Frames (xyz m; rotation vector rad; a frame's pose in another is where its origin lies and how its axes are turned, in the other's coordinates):
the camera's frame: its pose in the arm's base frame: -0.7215 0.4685 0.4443 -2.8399 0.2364 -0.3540
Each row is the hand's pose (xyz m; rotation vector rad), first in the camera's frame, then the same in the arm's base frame.
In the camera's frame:
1: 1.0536 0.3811 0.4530 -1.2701 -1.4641 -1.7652
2: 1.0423 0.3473 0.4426 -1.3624 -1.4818 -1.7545
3: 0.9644 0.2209 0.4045 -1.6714 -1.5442 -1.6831
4: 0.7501 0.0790 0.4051 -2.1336 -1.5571 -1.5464
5: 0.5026 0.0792 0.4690 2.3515 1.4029 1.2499
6: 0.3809 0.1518 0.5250 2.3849 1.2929 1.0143
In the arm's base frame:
1: 0.3566 0.0136 0.1422 1.0683 1.5562 -1.1032
2: 0.3474 0.0454 0.1591 1.0052 1.5045 -1.1052
3: 0.2790 0.1713 0.2136 0.8049 1.3198 -1.1174
4: 0.0921 0.3476 0.2067 0.5276 1.0586 -1.0750
5: -0.1281 0.4107 0.0931 0.2827 0.8169 -1.0171
6: -0.2391 0.3788 -0.0063 0.1542 0.6601 -0.9974

